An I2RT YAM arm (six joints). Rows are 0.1 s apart.
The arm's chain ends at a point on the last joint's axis. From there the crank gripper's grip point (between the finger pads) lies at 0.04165 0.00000 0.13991 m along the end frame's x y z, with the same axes.
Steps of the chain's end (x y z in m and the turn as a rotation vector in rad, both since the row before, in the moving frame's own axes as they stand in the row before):
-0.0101, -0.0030, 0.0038, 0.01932, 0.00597, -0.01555
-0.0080, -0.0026, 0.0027, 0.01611, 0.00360, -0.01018
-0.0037, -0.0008, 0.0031, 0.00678, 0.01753, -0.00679
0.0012, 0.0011, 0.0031, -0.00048, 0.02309, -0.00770
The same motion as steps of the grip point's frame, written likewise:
-0.0093, -0.0064, 0.0035, 0.01932, 0.00597, -0.01555
-0.0075, -0.0053, 0.0025, 0.01611, 0.00360, -0.01018
-0.0013, -0.0020, 0.0023, 0.00678, 0.01753, -0.00679
0.0044, 0.0008, 0.0021, -0.00048, 0.02309, -0.00770

